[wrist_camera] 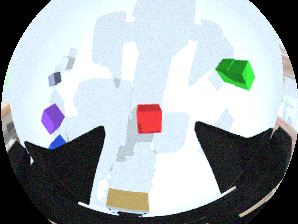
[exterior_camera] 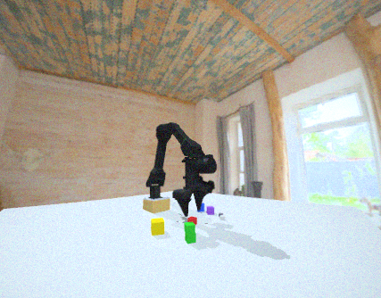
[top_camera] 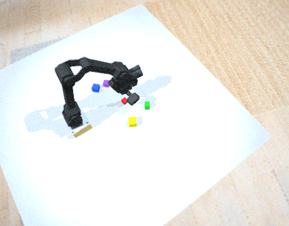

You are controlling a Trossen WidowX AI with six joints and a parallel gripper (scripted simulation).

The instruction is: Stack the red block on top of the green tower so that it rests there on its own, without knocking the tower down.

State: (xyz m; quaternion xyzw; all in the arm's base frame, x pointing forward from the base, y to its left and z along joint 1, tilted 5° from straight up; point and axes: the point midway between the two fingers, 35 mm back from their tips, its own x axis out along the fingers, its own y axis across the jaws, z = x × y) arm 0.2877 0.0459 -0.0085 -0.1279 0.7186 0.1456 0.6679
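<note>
Now: gripper tip 30 mm above the red block. The rest, counted from my gripper tip: yellow block: 10 mm behind, 140 mm to the right, 20 mm below; then small grey object: 150 mm to the left, 40 mm below; then purple block: 60 mm behind, 150 mm to the left, 30 mm below.
</note>
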